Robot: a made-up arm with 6 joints. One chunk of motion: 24 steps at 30 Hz.
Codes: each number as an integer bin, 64 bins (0 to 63) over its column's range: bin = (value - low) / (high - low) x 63, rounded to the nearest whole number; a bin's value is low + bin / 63 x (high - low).
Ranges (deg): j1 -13..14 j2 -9..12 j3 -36..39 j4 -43..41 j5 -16..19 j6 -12..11
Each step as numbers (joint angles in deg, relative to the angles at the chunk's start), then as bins.
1 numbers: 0.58 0.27 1.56 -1.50 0.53 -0.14
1 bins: 32 28 32 31 30 32
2 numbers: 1.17 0.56 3.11 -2.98 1.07 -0.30
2 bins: 33 29 33 30 31 32
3 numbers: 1.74 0.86 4.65 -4.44 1.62 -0.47
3 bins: 34 30 34 29 32 32
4 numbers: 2.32 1.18 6.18 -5.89 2.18 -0.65
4 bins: 36 31 35 28 33 31
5 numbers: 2.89 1.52 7.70 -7.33 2.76 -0.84
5 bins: 37 32 37 27 34 31
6 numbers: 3.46 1.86 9.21 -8.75 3.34 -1.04
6 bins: 38 33 38 26 35 30
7 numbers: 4.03 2.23 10.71 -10.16 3.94 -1.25
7 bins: 40 34 39 25 36 29
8 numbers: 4.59 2.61 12.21 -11.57 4.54 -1.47
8 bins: 41 35 40 24 37 29
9 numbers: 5.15 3.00 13.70 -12.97 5.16 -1.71
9 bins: 42 36 42 23 38 28
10 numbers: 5.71 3.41 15.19 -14.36 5.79 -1.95
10 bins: 44 37 43 21 39 28
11 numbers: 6.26 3.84 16.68 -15.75 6.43 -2.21
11 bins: 45 39 44 20 40 27
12 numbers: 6.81 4.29 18.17 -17.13 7.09 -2.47
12 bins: 46 40 46 19 42 26
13 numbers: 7.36 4.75 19.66 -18.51 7.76 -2.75
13 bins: 48 41 47 18 43 25
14 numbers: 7.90 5.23 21.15 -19.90 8.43 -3.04
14 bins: 49 43 48 17 44 25
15 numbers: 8.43 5.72 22.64 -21.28 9.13 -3.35
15 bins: 50 44 49 16 45 24
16 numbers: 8.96 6.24 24.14 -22.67 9.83 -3.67
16 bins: 51 46 51 15 46 23
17 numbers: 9.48 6.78 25.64 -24.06 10.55 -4.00
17 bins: 52 47 52 14 48 22
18 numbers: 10.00 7.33 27.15 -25.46 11.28 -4.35
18 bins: 54 49 53 13 49 21
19 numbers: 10.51 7.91 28.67 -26.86 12.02 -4.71
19 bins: 55 51 54 12 50 20
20 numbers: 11.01 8.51 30.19 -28.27 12.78 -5.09
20 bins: 56 53 56 11 52 19
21 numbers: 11.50 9.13 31.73 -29.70 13.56 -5.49
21 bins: 57 54 57 10 53 18
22 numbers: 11.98 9.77 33.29 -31.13 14.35 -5.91
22 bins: 58 56 58 9 55 17
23 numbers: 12.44 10.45 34.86 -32.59 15.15 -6.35
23 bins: 59 58 60 8 56 15
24 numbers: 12.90 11.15 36.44 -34.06 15.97 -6.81
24 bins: 60 60 61 7 58 14
